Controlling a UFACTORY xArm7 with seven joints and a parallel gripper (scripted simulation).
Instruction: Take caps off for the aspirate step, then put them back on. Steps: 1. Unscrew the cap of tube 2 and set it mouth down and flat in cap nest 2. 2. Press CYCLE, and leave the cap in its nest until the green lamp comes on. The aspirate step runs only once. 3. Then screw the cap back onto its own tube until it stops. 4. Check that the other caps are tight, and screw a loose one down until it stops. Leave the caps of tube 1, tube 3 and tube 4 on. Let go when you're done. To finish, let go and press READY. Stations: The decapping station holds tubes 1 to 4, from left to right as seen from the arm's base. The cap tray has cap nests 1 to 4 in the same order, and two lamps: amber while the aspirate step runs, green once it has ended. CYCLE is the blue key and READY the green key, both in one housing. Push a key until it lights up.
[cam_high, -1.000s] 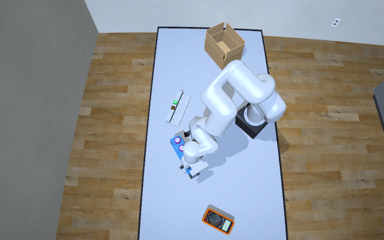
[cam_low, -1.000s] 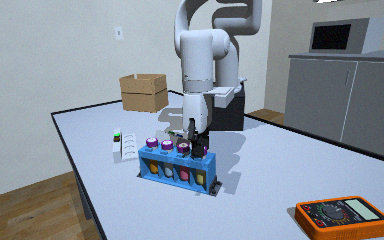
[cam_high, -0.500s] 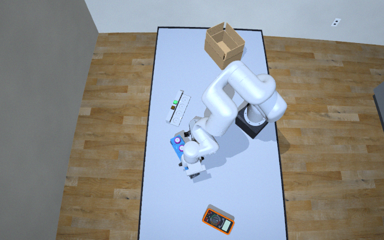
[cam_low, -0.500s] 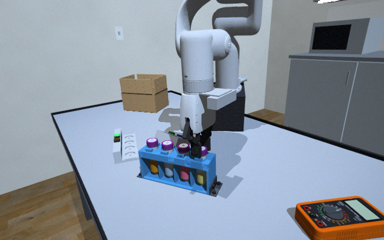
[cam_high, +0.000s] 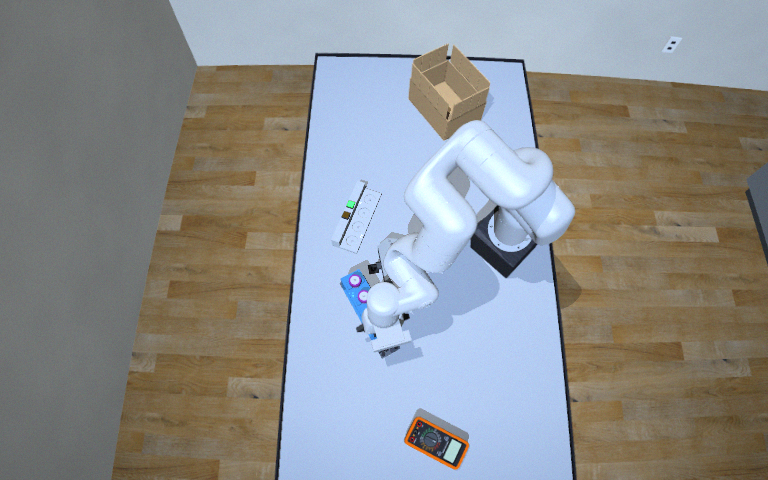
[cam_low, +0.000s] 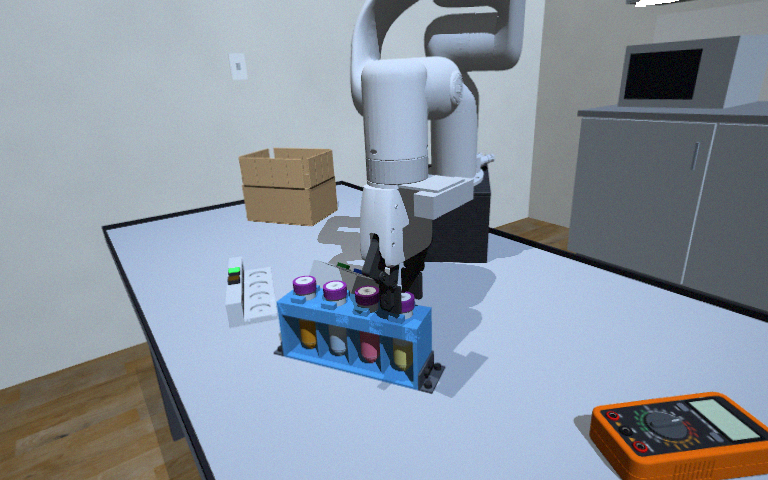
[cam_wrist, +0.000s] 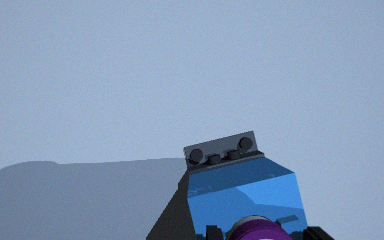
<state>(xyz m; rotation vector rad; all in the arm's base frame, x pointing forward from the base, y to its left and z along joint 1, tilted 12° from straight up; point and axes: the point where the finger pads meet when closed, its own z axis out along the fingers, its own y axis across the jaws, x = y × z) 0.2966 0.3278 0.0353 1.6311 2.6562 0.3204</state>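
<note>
The cap marked 1 lies 2 cm below my hand. Round my hand: cap 3: 7 cm ahead, 8 cm to the right, 2 cm below; cap 4: 10 cm ahead, 12 cm to the right, 2 cm below; purple cap marked 2: 3 cm ahead, 4 cm to the right, 2 cm below.
</note>
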